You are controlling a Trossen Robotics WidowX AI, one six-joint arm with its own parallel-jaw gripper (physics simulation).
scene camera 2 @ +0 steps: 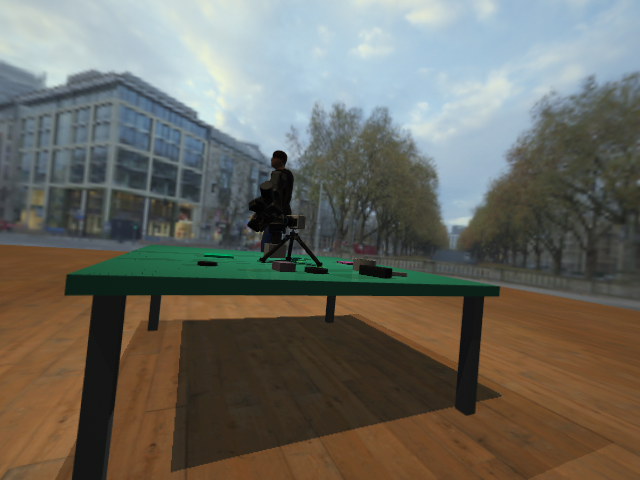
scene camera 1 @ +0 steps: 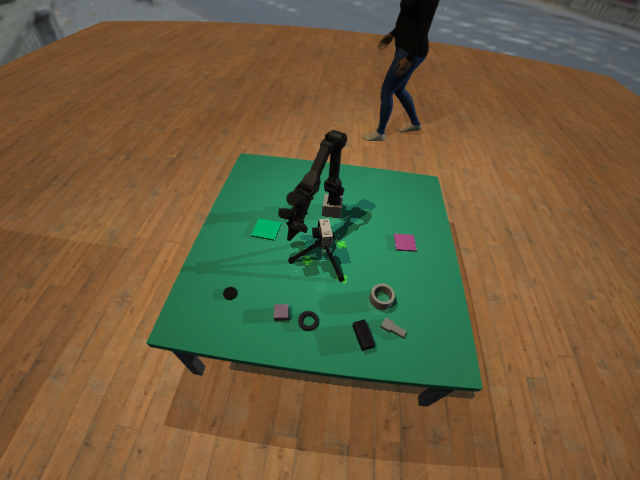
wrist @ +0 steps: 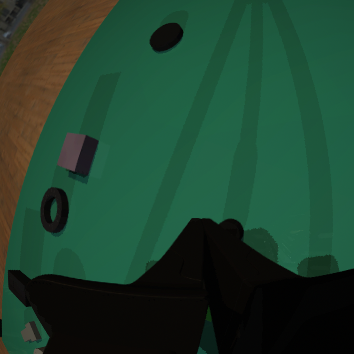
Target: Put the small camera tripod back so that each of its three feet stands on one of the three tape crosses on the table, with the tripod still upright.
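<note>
The tripod stands upright, with a pale camera on top, its lens towards the left. In scene camera 1, its front right foot is at a green tape cross. Its left foot is left of another cross. The third cross shows right of the camera; the third foot is hidden there. A black foot peeks out behind the fingers in the wrist view. My gripper is shut and empty, above the table, left of the lens; whether it touches is unclear.
On the green table are a green square, magenta square, black disc, pinkish block, black ring, grey ring, black block and grey piece. A person stands behind.
</note>
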